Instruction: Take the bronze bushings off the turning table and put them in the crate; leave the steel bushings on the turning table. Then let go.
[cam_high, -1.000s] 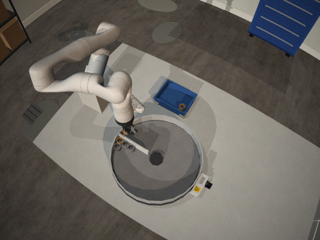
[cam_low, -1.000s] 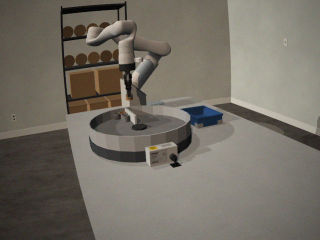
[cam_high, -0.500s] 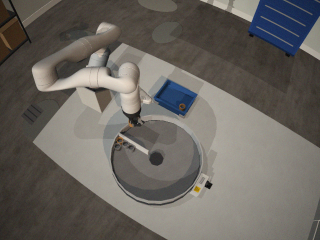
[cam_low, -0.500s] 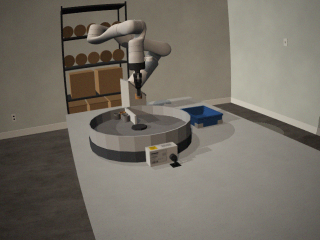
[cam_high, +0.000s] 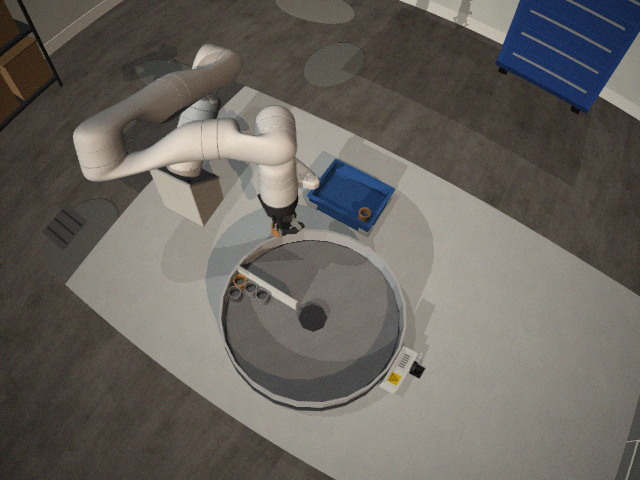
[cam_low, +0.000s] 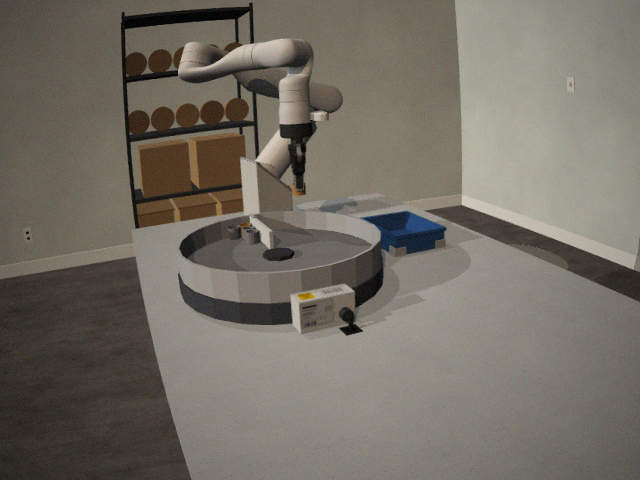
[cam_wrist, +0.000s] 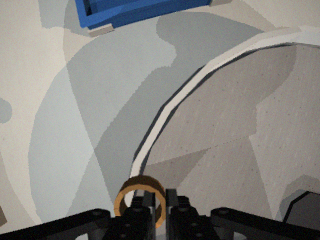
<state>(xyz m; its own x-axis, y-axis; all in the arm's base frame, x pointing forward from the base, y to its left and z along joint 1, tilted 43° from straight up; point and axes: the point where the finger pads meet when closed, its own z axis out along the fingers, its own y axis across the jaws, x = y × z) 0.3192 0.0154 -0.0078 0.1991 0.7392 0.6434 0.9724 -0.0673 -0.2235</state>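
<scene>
Now: the blue crate 25 cm to the left of my hand, 15 cm below it and 4 cm ahead of it. From my hand the other things lie so: turning table (16 cm ahead, 12 cm below, 10 cm to the right).
</scene>
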